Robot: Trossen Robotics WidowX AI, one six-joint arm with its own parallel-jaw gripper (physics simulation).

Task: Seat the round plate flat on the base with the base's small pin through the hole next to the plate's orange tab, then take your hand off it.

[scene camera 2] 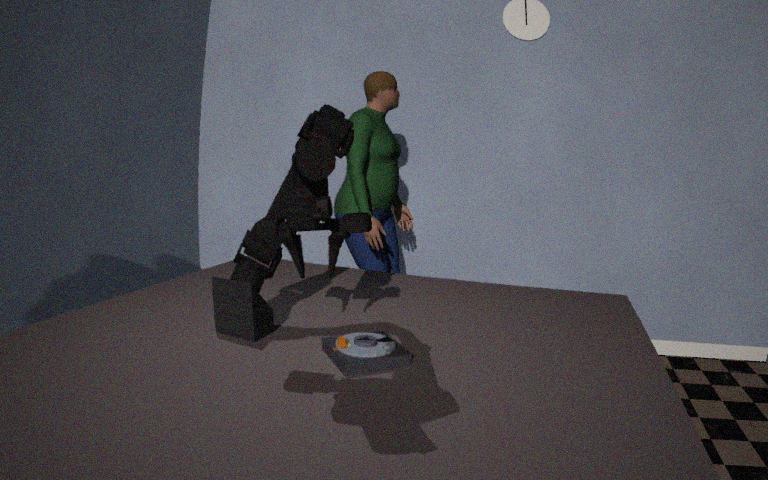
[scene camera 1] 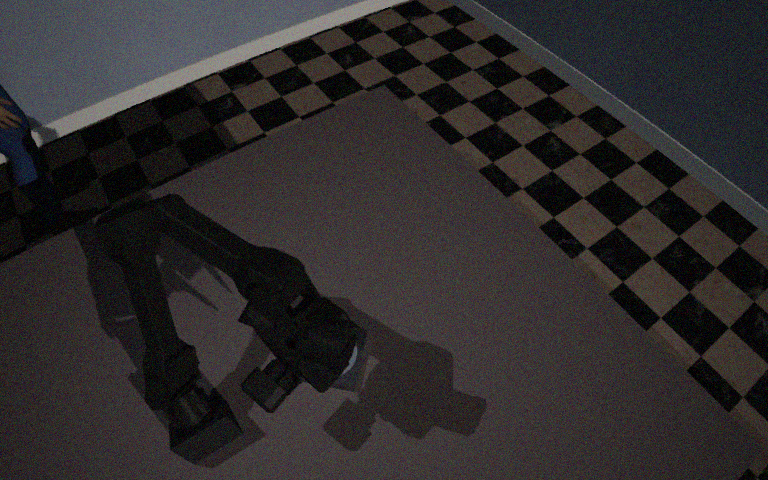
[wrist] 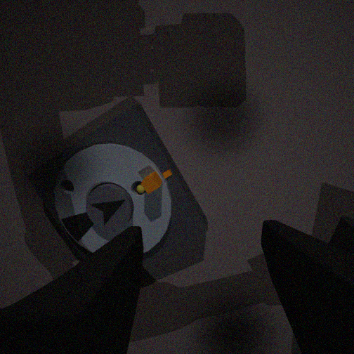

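Seen in the pictures: gripper, fingertip midpoint: (scene camera 2: 316, 277); arm's base at its link origin: (scene camera 2: 240, 292) (scene camera 1: 195, 421).
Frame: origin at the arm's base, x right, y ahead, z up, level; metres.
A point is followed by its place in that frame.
The pale round plate (scene camera 1: 352, 360) @[y 0.300, x 0.010, z -0.055 m] (scene camera 2: 370, 352) @[y 0.298, x 0.007, z -0.056 m] (wrist: 107, 161) lies on the dark square base (scene camera 2: 357, 367) @[y 0.292, x 0.041, z -0.073 m] (wrist: 189, 237) and looks flat. Its orange tab (scene camera 2: 341, 341) @[y 0.245, x 0.012, z -0.044 m] (wrist: 152, 182) is at the left in scene camera 2 and at the upper right in the wrist view. The small yellow pin tip (scene camera 2: 348, 344) @[y 0.253, x 0.003, z -0.055 m] (wrist: 141, 189) shows at the hole beside the tab. A grey round hub (scene camera 2: 365, 342) @[y 0.278, x -0.013, z -0.048 m] (wrist: 114, 220) shows at the plate's centre. My gripper (scene camera 2: 316, 274) @[y 0.212, x 0.037, z 0.070 m] (wrist: 202, 234) is open and empty, above the table and apart from the plate. In scene camera 1 the arm hides most of plate and base.
The arm's own base block (scene camera 1: 205, 433) @[y 0.012, x 0.035, z 0.018 m] (scene camera 2: 233, 308) @[y 0.009, x 0.036, z -0.024 m] stands on the grey-brown table (scene camera 1: 453, 226) @[y 0.667, x -0.181, z -0.086 m] (scene camera 2: 538, 396) @[y 0.594, x -0.001, z -0.086 m]. Arm shadows fall across the table and part of the plate. A person in a green top (scene camera 2: 373, 164) stands behind the table, near the wall.
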